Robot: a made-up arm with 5 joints.
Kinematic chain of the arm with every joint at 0, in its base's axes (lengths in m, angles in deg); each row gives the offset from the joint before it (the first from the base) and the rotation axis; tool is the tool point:
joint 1: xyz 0 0 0.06 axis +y
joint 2: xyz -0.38 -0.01 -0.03 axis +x
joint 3: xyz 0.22 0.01 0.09 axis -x
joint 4: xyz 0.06 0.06 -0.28 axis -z
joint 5: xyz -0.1 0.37 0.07 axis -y
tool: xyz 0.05 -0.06 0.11
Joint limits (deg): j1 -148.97..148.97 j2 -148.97..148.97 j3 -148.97..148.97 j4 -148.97..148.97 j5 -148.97..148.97
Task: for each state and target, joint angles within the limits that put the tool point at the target. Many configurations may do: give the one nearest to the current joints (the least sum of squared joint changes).
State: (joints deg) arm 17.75 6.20 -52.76 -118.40 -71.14
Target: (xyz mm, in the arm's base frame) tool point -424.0 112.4 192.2
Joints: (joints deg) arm 41.99 -15.94 -37.03 -104.14 -87.35
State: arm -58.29 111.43 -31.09 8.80 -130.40
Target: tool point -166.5 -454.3 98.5
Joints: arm -67.33 145.16 -39.44 16.19 -111.32
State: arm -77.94 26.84 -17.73 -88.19 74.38
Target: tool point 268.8 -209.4 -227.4
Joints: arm -107.46 27.11 12.45 -102.74 97.70
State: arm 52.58 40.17 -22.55 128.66 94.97
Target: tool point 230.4 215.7 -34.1
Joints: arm 39.29 32.89 -7.20 98.74 87.12
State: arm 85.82 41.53 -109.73 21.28 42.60
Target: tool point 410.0 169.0 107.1
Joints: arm 86.02 2.85 -74.26 35.14 33.27
